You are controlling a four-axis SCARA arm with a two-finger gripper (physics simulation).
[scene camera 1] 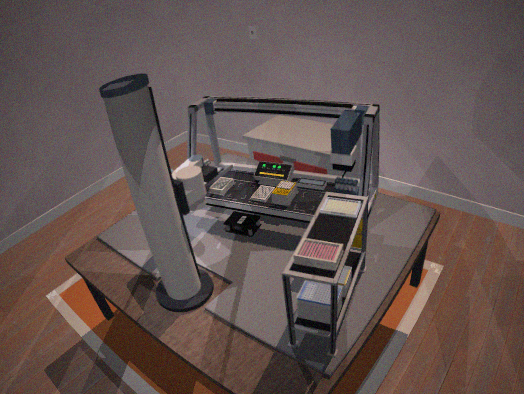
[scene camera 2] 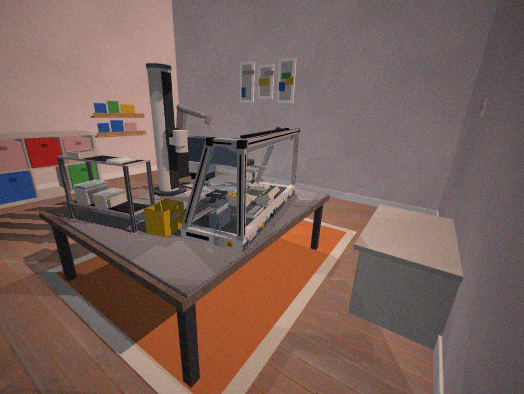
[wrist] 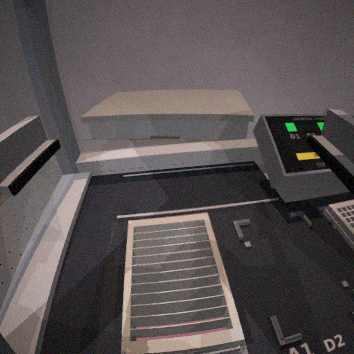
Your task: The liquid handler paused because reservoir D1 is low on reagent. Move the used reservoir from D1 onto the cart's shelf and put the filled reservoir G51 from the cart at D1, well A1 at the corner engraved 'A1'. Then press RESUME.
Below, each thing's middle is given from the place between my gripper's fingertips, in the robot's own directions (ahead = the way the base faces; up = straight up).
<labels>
The yellow bin (scene camera 2: pixel 163 218) is 8 cm behind my hand, 78 cm to the right of it and 13 cm below it.
</labels>
